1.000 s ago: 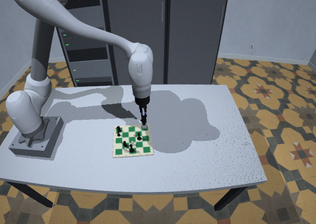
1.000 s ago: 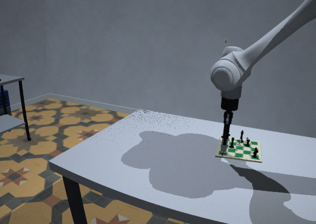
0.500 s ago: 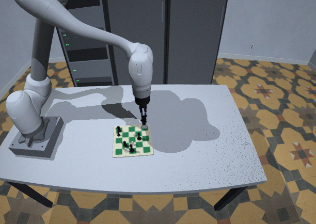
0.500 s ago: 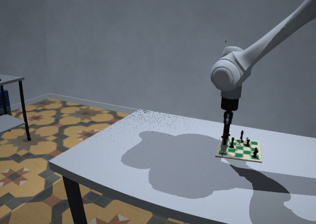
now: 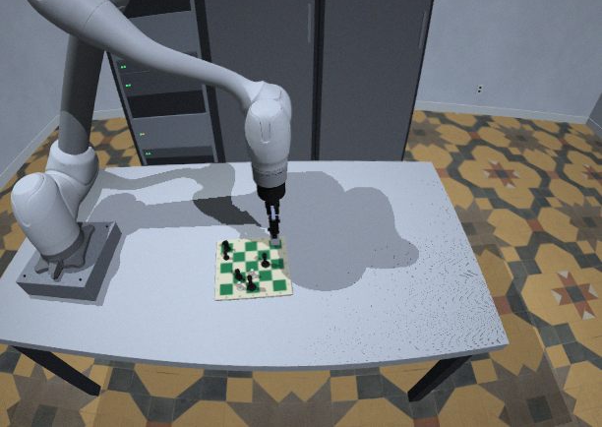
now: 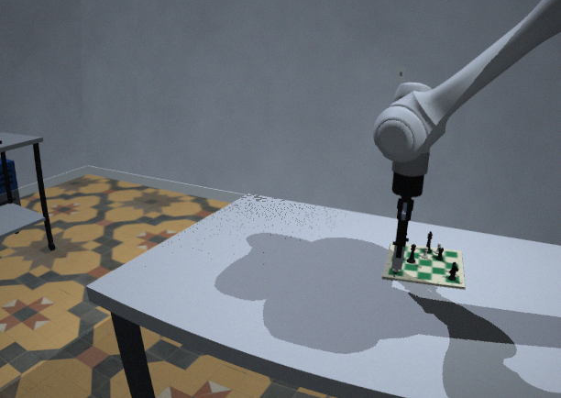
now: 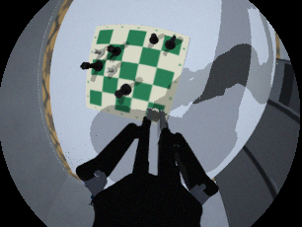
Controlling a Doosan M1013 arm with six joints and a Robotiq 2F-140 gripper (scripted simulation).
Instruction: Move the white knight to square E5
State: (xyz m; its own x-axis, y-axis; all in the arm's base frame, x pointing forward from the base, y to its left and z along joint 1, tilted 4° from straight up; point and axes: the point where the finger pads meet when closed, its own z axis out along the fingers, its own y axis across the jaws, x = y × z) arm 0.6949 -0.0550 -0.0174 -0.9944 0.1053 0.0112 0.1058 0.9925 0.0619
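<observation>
Right now my hand is 3 cm above the white knight. Round my hand: green-and-cream chessboard (8 cm behind, 7 cm to the right, 5 cm below).
</observation>
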